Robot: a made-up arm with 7 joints.
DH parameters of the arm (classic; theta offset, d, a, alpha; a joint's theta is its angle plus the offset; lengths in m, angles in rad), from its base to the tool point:
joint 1: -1.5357 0 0.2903 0
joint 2: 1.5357 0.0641 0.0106 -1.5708
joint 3: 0 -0.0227 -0.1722 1.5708
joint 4: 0 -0.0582 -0.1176 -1.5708
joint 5: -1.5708 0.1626 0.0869 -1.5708
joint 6: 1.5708 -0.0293 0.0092 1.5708
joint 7: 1.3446 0 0.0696 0
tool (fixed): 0.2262 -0.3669 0 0
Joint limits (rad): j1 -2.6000..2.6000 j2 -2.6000..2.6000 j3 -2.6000..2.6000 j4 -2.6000..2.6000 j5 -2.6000..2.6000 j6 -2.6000..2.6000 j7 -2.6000..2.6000
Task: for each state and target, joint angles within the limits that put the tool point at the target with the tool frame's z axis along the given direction. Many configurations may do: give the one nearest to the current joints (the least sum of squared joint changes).
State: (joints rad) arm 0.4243 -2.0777 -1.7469 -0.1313 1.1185 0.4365 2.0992
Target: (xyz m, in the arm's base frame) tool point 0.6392 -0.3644 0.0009 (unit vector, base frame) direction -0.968 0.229 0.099
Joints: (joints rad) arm 0.5278 -2.1737 -1.8977 -0.7436 1.4219 0.6764 1.8796
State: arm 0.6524 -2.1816 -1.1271 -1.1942 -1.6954 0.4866 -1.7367
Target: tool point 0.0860 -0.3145 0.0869 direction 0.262 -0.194 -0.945
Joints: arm 0.2913 -2.3600 -1.2867 -0.4253 -1.8853 0.0750 -1.6833
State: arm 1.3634 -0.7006 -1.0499 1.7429 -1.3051 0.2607 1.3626
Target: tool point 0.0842 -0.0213 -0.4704 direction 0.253 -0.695 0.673
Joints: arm 1.6420 -1.1949 -0.8917 1.5747 -0.9950 0.4954 1.2151
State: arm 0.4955 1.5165 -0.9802 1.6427 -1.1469 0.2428 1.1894
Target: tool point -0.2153 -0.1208 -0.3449 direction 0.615 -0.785 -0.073
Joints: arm -0.2237 1.4174 -1.3379 1.1072 -1.0649 0.2192 1.1819
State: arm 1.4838 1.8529 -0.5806 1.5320 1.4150 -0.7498 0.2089
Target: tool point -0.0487 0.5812 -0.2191 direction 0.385 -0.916 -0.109
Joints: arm 2.3832 1.4326 -1.3495 1.6746 1.8639 0.0525 -0.0015
